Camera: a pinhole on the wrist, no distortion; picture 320 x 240 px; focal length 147.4 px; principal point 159.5 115.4 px. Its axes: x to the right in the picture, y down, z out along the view. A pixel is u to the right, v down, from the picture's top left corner.
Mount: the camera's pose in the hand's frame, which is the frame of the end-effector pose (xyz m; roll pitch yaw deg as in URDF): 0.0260 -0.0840 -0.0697 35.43 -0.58 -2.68
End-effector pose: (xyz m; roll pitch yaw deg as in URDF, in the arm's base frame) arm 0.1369 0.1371 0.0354 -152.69 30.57 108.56
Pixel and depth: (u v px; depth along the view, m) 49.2 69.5 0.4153
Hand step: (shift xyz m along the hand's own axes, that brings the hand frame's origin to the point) -0.3033 -0.4151 0.1906
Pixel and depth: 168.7 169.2 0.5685
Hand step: 0.0480 -0.2457 0.5141
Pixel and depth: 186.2 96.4 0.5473
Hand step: 0.1034 -0.4628 0.3363
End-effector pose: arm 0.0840 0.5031 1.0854 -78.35 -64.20 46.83
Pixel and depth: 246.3 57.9 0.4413
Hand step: 0.2644 -0.4917 0.1927
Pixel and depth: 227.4 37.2 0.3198
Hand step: 0.1564 -0.4141 0.0940
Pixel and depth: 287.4 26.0 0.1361
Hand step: 0.1365 -0.2355 -0.0055
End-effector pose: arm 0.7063 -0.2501 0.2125 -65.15 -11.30 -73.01
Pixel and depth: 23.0 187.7 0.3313
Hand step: -0.2869 -0.1291 0.2913
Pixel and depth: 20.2 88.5 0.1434
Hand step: -0.1153 -0.1820 0.0306
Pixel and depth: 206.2 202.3 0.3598
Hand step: 0.1340 -0.1248 0.3476
